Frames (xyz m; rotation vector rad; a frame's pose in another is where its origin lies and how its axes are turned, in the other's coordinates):
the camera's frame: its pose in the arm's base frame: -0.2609 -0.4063 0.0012 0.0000 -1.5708 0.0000
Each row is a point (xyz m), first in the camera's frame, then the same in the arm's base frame.
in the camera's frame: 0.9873 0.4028 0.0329
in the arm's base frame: -0.2938 -0.0035 0.9885
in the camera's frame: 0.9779 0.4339 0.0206
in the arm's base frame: -0.2815 0.0276 0.9791
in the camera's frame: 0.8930 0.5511 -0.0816
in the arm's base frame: -0.1793 0.1448 0.8942
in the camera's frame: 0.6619 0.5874 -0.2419
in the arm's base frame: -0.0190 0.1811 0.6631
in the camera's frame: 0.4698 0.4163 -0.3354
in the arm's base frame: 0.0745 0.0100 0.4710
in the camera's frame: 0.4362 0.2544 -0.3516
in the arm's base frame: 0.0907 -0.1519 0.4374
